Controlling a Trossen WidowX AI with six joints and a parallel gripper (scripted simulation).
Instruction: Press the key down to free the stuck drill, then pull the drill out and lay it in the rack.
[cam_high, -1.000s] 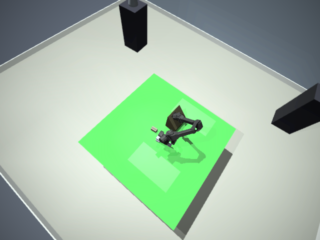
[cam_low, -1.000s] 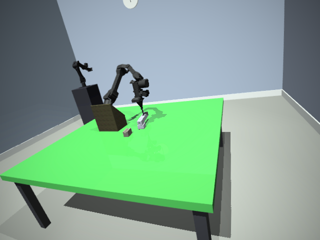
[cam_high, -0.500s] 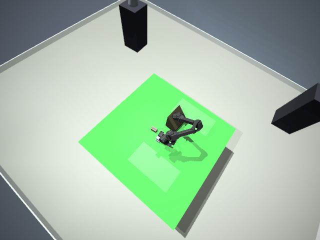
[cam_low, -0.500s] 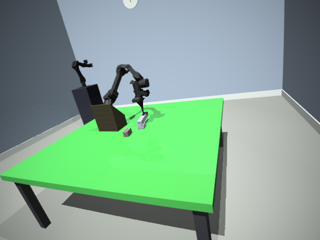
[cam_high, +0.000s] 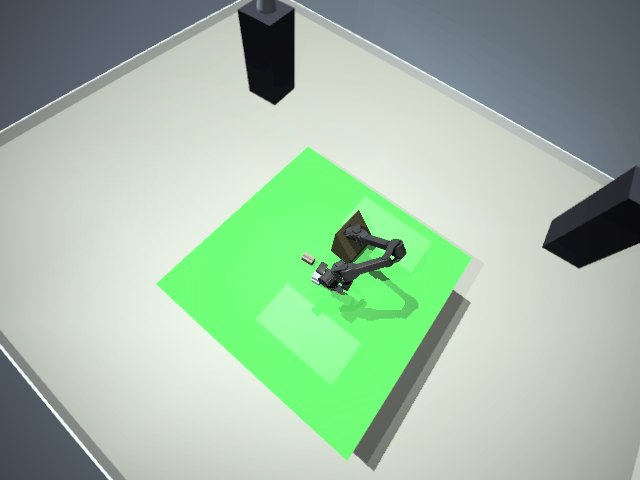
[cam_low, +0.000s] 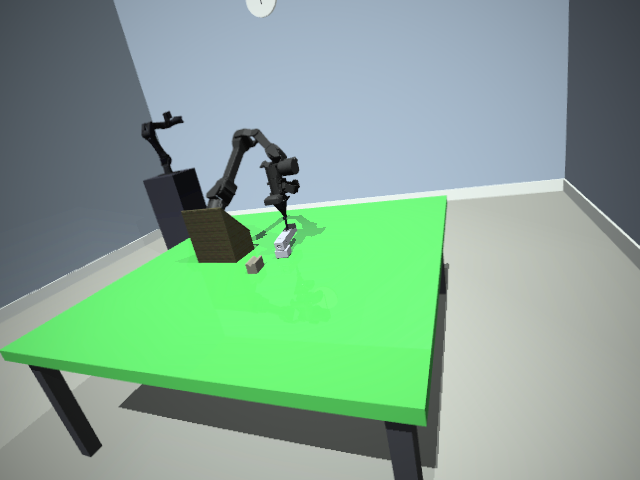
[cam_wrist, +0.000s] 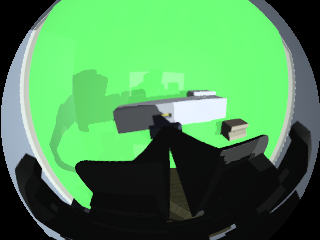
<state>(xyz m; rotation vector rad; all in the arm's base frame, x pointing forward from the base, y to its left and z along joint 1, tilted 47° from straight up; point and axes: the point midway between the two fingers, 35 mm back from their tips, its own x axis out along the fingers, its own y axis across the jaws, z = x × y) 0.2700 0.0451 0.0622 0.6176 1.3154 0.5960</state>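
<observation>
My gripper tip is 8 cm above the yellow drill and 5 cm to the left of it. Also, from my gripper tip: grey block (9 cm below, 3 cm to the right); then rack (20 cm to the right, 11 cm below, 7 cm behind).
</observation>
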